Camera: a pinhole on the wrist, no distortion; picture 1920 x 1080 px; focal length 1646.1 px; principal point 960.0 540.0 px. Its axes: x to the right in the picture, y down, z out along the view. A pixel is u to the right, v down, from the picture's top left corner.
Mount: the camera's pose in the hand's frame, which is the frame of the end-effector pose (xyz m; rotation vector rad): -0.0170 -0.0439 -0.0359 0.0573 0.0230 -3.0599
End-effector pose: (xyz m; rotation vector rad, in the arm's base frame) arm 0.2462 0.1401 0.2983 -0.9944 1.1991 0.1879
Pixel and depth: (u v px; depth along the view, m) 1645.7 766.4 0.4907
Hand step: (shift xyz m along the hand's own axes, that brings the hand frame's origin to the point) -0.2332 -0.1358 0.4457
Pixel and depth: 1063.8 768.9 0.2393
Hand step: -0.0381 -0.0822 0.2022
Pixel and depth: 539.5 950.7 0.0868
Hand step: 0.0037 -0.0651 0.0514
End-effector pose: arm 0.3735 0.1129 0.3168 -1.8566 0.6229 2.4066
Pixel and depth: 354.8 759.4 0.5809
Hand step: 0.1807 -0.1134 0.5516
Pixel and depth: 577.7 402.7 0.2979
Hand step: 0.0389 -0.0185 0.2647
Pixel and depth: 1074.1 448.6 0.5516
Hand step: -0.0779 -0.0256 0.5142
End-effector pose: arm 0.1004 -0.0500 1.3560 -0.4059 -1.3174 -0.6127
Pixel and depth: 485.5 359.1 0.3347
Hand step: 0.0638 -0.0050 0.3027
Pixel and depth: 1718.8 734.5 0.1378
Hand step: -0.0840 -0.0675 0.0992
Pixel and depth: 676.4 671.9 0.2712
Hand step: 0.0213 -0.0663 0.2366
